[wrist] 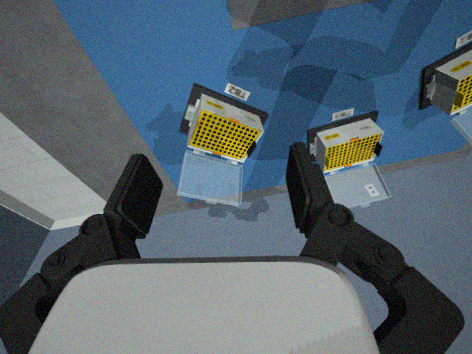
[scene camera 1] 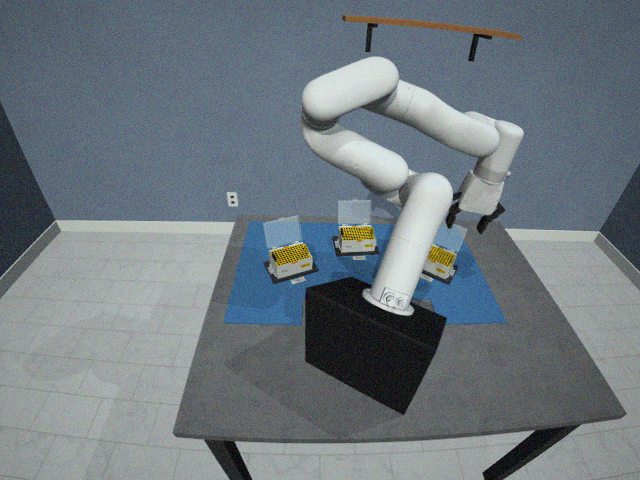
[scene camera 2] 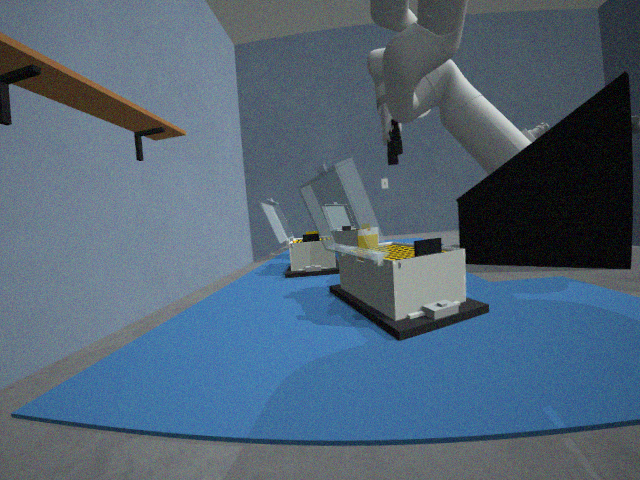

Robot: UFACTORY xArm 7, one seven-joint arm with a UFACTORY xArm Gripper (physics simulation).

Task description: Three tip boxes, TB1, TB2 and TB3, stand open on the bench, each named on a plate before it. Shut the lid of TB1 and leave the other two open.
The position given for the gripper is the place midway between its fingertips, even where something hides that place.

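The scene includes a blue mat (scene camera 2: 266, 359), visible in scene camera 1 (scene camera 1: 254, 299) and in the wrist view (wrist: 300, 70) as well. The gripper (scene camera 2: 395, 159) can be seen too, and the wrist view shows it as well (wrist: 219, 164). There is a tip box (scene camera 1: 438, 271), along with a tip box (scene camera 2: 306, 258) and a tip box (scene camera 2: 409, 297).
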